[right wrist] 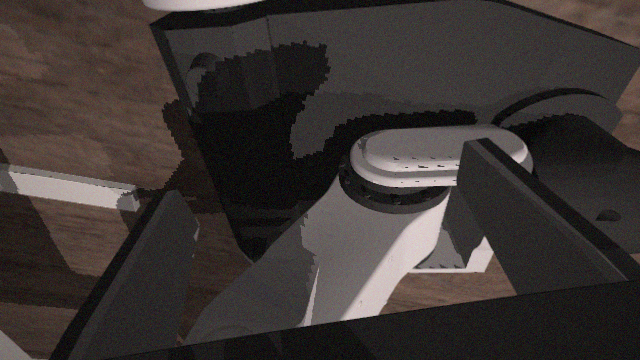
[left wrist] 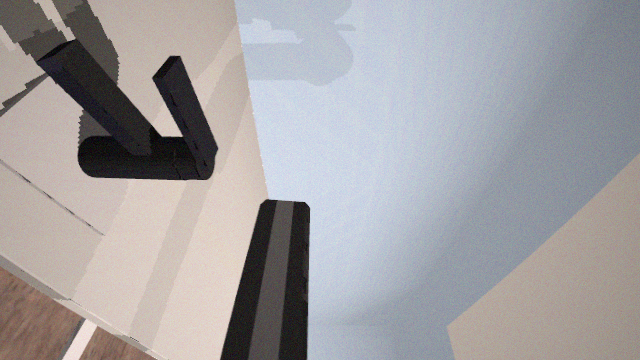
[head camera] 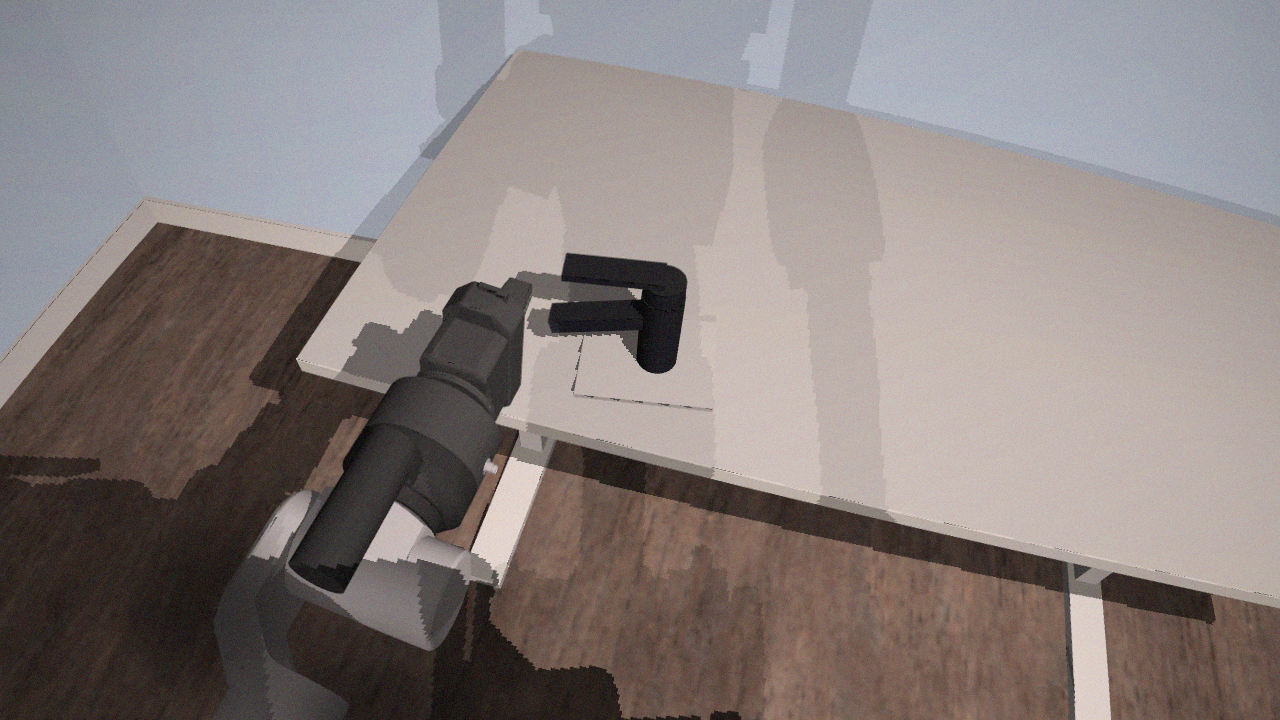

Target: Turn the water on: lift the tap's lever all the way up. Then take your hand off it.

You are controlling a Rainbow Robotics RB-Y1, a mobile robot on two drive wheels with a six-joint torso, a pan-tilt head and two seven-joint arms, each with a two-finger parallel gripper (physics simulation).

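Frame: origin at the robot's base, x back, y left, z down, level; centimetres.
Seen in the pictures: left gripper, fingertip midpoint: (left wrist: 285, 217) (head camera: 521, 286); right gripper, fingertip midpoint: (right wrist: 322, 185).
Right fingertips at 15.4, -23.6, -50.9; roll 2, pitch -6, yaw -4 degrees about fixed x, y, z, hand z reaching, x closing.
Note:
Pixels of each thing's top centre, then the offset from my right fingertips to it, as dx, dy, dz. "*": a spot on its surface instead. Level surfaces: height alone.
- pale table top, its level: dz -21.2
- spout, middle of its top: (head camera: 599, 303) (left wrist: 130, 106) -56.7, +22.8, -30.3
- lever, middle of its top: (left wrist: 196, 120) (head camera: 614, 268) -56.5, +21.2, -36.0
- thin pale plate, surface spot: (head camera: 617, 380) * -52.4, +20.5, -21.8
- wooden floor, its level: dz +50.8
The black tap stands on the pale table top (head camera: 984, 358). Its upright column (head camera: 660, 335) (left wrist: 135, 162) carries a spout (head camera: 595, 316) (left wrist: 100, 100) and, above it, a lever (head camera: 617, 269) (left wrist: 185, 110). Both point left in the head view. In the left wrist view the gap between them widens towards their free ends. My left gripper (head camera: 517, 289) (left wrist: 285, 217) is shut and empty. In the head view it is left of the free ends of lever and spout, apart from both. My right gripper (right wrist: 322, 185) is open and empty, away from the tap.
A thin pale plate (head camera: 617, 380) lies under the tap. The table's near edge (head camera: 805, 495) runs below it in the head view, above a wooden floor (head camera: 805, 608). In the right wrist view, the robot's dark base (right wrist: 400, 60) and white body parts (right wrist: 370, 250) lie beyond the fingers.

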